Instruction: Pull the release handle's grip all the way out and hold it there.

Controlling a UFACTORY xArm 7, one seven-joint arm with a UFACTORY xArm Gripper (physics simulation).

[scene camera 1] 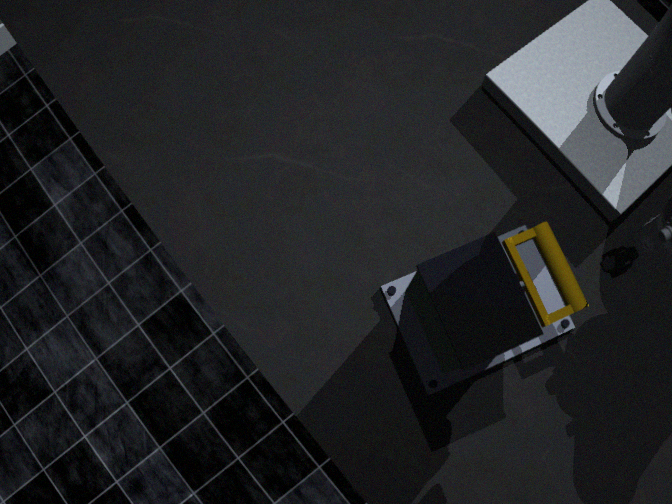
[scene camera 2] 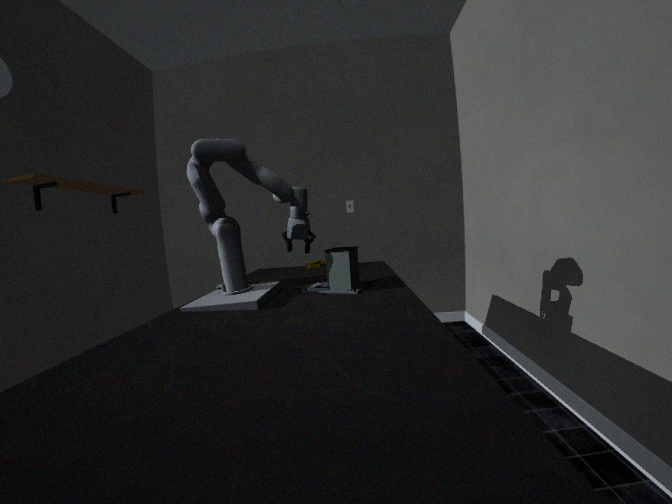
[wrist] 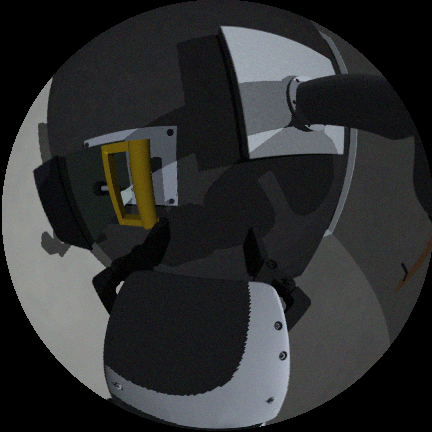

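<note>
The release handle is a yellow rectangular frame with a thick round grip bar (scene camera 1: pixel 561 265) (scene camera 2: pixel 313 264) (wrist: pixel 142 185). It stands close to the front of a dark box-shaped housing (scene camera 1: pixel 472 303) (scene camera 2: pixel 340 269) (wrist: pixel 82 200). A short piece of pale rod (wrist: pixel 104 188) shows between them in the wrist view. The housing sits on a light mounting plate (scene camera 1: pixel 398 287) (wrist: pixel 169 165) with dark bolts. My gripper (scene camera 2: pixel 298 250) (wrist: pixel 207 232) is open and empty, pointing down above the table. In the wrist view the grip is beside the left finger, outside the gap. Part of the gripper shows at the right edge of scene camera 1.
The arm's pale base slab (scene camera 1: pixel 564 70) (scene camera 2: pixel 233 301) (wrist: pixel 270 55) stands near the handle side of the housing. Dark floor tiles (scene camera 1: pixel 81 325) lie beyond the table edge. A wooden shelf (scene camera 2: pixel 81 185) is on the left wall. Shadows darken the area around the housing.
</note>
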